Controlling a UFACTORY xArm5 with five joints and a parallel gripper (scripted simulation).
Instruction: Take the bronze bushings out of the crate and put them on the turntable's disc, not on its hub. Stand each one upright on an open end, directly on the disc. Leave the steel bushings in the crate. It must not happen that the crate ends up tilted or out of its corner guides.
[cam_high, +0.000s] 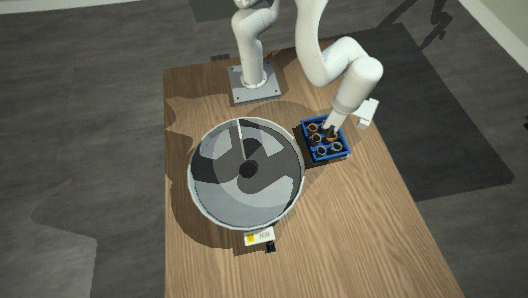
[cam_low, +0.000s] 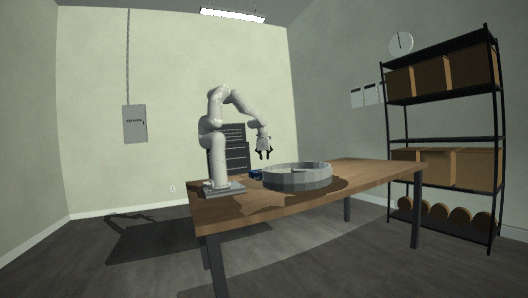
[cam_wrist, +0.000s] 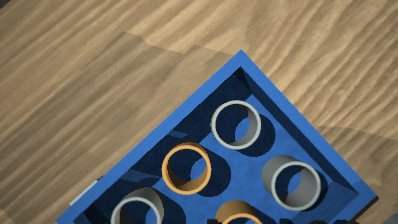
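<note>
The blue crate is 20 mm behind my hand, 10 mm to the left of it and 120 mm below it. Round my hand: grey turntable disc 50 mm ahead, 330 mm to the right, 90 mm below.
</note>
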